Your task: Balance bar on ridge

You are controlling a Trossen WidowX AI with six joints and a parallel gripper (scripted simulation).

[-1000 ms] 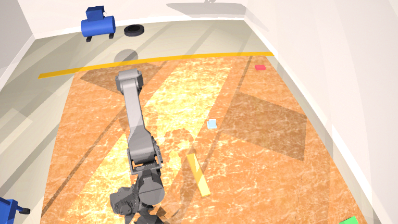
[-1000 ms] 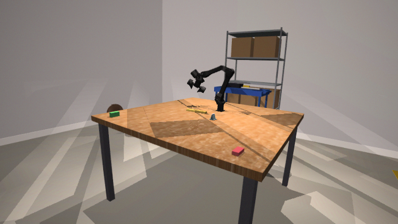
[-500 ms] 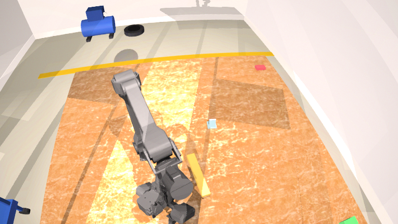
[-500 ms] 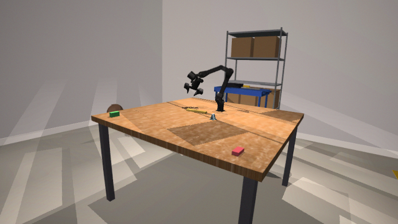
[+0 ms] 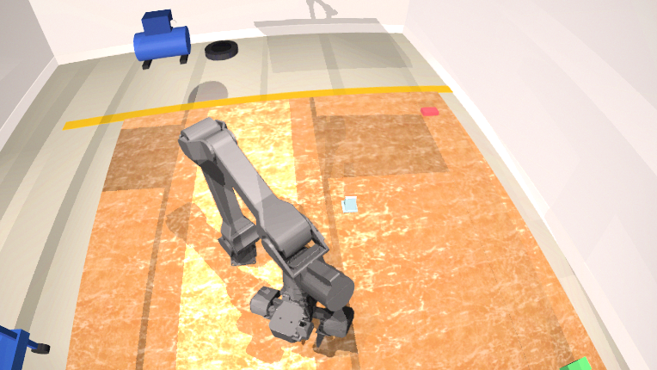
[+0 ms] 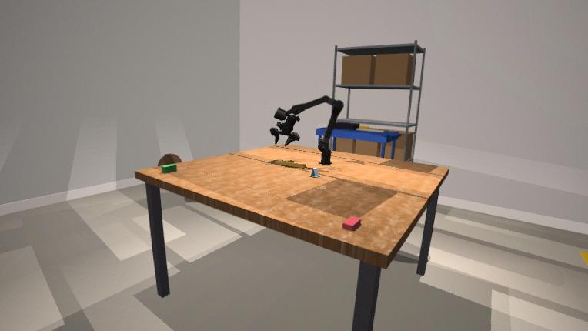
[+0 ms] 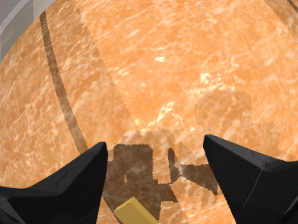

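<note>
My gripper tip is now 8 cm short of the bar, 14 cm to the right of it and 9 cm above it. The rest, counted from my gripper tip: green block (63 cm ahead, 23 cm to the right, 8 cm below); pink block (63 cm ahead, 77 cm to the left, 9 cm below).
</note>
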